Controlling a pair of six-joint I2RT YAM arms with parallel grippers.
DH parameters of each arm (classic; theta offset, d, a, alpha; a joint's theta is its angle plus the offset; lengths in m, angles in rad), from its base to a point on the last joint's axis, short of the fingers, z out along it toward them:
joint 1: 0 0.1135 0.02 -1.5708
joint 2: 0 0 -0.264 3.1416
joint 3: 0.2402 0 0.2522 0
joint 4: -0.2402 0 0.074 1.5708
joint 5: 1.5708 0 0 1.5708
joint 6: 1.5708 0.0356 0 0
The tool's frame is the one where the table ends.
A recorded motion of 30 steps. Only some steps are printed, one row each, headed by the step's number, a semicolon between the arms.
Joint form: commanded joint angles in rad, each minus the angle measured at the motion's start. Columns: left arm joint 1, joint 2, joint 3, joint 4, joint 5, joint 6; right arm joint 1, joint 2, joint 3, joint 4, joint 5, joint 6.
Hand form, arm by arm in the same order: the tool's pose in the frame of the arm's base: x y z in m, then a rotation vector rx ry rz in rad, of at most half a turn. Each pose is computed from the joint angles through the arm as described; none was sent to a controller.
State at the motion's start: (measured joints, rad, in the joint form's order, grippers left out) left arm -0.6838 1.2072 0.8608 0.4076 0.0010 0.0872; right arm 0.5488 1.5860 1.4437 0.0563 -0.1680 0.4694
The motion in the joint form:
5: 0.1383 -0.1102 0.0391 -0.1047 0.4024 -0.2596; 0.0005 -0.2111 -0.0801 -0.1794 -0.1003 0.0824
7: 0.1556 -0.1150 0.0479 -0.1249 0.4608 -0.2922; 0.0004 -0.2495 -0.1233 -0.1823 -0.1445 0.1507
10: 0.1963 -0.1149 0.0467 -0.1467 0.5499 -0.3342; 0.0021 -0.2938 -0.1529 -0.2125 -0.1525 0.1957
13: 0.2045 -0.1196 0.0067 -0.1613 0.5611 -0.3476; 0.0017 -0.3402 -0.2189 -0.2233 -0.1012 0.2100
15: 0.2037 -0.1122 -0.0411 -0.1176 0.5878 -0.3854; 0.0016 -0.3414 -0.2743 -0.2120 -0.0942 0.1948
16: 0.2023 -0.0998 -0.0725 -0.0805 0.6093 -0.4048; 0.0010 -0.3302 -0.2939 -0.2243 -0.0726 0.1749
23: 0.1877 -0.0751 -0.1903 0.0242 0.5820 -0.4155; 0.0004 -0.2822 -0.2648 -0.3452 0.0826 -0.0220
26: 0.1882 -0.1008 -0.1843 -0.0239 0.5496 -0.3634; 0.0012 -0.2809 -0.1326 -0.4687 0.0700 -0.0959
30: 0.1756 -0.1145 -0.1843 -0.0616 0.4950 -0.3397; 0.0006 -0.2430 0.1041 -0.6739 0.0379 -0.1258
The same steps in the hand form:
5: 0.2130 -0.1456 0.3706 0.6123 1.4083 -0.8715; 0.2694 0.1759 0.4152 -0.2103 1.8025 1.0312
7: 0.2127 -0.1425 0.3726 0.6271 1.4208 -0.9250; 0.2599 0.1719 0.4111 -0.1844 1.8327 1.1131
10: 0.2159 -0.1356 0.3697 0.6431 1.4544 -0.9906; 0.2488 0.1660 0.4101 -0.1493 1.8624 1.1481
13: 0.2163 -0.1338 0.3551 0.6350 1.5121 -1.0068; 0.2407 0.1589 0.3983 -0.0893 1.8917 1.1069
15: 0.2168 -0.1352 0.3408 0.6307 1.5367 -1.0567; 0.2421 0.1594 0.3802 -0.0912 1.9323 1.0781
16: 0.2180 -0.1369 0.3306 0.6356 1.5489 -1.0888; 0.2451 0.1602 0.3689 -0.0869 1.9698 1.0327
23: 0.2172 -0.1398 0.2940 0.6140 1.5959 -1.0897; 0.2552 0.1598 0.3531 -0.1619 2.0510 0.7190
26: 0.2143 -0.1370 0.2972 0.6243 1.5945 -1.0269; 0.2503 0.1576 0.3864 -0.2455 2.0275 0.6883
30: 0.2118 -0.1374 0.2964 0.6077 1.6162 -0.9767; 0.2433 0.1544 0.4354 -0.2971 2.0279 0.6984

